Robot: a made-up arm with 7 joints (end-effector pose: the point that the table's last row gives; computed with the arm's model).
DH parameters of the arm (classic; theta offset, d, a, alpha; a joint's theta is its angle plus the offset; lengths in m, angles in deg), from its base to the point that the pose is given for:
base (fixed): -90 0.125 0 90
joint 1: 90 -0.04 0.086 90
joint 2: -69.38 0 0.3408 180
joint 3: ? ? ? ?
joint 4: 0 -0.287 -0.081 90
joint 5: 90 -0.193 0.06 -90
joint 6: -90 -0.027 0.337 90
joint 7: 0 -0.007 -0.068 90
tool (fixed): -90 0.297 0 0
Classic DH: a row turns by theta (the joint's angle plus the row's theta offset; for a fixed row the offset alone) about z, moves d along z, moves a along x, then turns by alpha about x.
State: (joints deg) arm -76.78 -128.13 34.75 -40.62 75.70 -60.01 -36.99
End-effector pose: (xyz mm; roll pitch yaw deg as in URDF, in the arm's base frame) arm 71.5 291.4 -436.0 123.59 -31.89 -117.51
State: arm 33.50 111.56 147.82 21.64 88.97 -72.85 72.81
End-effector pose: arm 23.0 0.0 1113.6 50.71 30.01 86.65
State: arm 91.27 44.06 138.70 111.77 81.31 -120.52 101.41
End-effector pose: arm -299.1 774.5 680.0 -26.57 -51.71 4.09
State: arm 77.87 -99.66 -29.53 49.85 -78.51 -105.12 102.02
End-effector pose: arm -564.3 -59.4 242.6 -160.00 48.45 38.19
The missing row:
joint 3: -69.38 -0.377 0.117 -90
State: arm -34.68 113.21 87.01 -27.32 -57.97 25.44 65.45
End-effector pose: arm -567.7 -190.7 489.1 7.09 -53.51 -85.91
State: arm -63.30 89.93 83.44 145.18 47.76 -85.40 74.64
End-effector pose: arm -565.3 -255.9 -320.7 157.87 24.97 -91.03
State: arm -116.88 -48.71 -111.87 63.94 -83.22 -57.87 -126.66
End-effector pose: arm 348.5 288.2 -47.0 -161.50 18.62 -154.80
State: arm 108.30 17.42 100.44 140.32 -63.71 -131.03 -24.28
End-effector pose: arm 186.1 843.8 -0.8 -65.60 -3.91 26.56
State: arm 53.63 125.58 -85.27 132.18 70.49 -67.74 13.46
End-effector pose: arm -246.9 0.8 791.7 74.96 12.85 -67.95
